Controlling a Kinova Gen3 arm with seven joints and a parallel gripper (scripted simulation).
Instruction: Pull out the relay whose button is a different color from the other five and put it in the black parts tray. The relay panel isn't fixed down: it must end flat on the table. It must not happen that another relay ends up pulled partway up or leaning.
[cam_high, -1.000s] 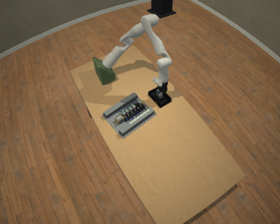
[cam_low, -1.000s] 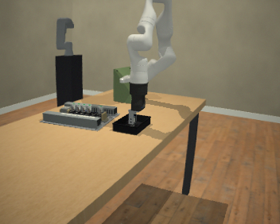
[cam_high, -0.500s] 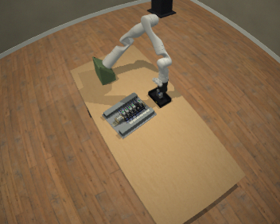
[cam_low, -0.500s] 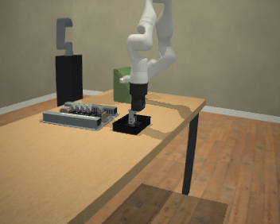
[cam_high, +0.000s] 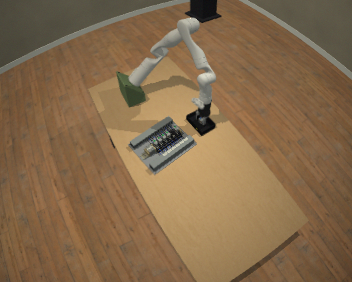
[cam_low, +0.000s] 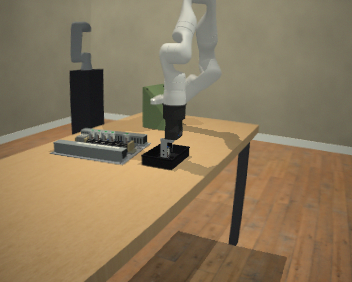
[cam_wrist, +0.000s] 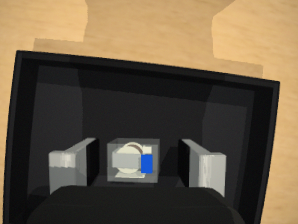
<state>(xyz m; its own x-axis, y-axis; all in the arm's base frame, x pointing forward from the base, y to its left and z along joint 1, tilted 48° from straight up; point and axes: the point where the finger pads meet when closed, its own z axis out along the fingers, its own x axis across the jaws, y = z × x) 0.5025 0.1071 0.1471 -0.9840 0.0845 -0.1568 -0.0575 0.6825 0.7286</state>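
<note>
The black parts tray is 2 cm below my hand. From my hand the other things lie so: grey relay panel 2 cm behind, 28 cm to the right, 1 cm below.
</note>
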